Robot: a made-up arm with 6 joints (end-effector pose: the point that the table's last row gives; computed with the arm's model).
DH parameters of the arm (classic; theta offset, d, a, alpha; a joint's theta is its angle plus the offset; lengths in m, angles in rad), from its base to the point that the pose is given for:
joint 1: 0 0.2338 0 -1.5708
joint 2: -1.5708 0 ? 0
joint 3: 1.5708 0.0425 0 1.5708
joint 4: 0 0.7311 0 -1.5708
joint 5: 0 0 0 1.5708
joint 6: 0 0.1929 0 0
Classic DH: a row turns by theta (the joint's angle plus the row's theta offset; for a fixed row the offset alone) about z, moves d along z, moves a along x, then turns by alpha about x.
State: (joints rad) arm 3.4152 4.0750 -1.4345 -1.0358 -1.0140 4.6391
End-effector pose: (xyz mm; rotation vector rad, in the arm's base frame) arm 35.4 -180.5 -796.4 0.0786 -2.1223 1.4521
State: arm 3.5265 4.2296 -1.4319 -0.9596 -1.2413 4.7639
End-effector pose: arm 201.3 -125.6 -742.9 -0.0635 -2.1261 1.8191
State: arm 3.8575 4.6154 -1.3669 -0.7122 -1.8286 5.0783
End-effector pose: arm 485.5 204.4 -514.6 0.5541 1.8079 -2.2357
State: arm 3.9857 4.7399 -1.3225 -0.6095 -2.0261 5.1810
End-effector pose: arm 511.1 361.7 -411.0 0.6873 1.6248 -2.1546
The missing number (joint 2, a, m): 0.5708
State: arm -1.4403 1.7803 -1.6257 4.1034 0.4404 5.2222
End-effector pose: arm 60.0 -649.0 1017.1 -0.3340 -0.2442 1.5541
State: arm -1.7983 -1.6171 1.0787 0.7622 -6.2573 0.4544
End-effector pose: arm 279.5 1003.7 1002.5 -0.5271 -0.0157 -0.5732
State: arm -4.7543 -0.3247 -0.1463 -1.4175 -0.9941 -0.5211
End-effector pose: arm -226.6 -574.6 1508.8 0.7440 -0.8746 -0.5969
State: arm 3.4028 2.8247 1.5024 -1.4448 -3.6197 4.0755
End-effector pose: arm 321.6 133.1 -508.6 -1.4300 -0.2196 1.9973
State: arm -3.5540 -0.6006 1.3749 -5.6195 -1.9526 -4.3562
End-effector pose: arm -7.2 77.1 1274.6 -1.1613 0.8365 -1.2231
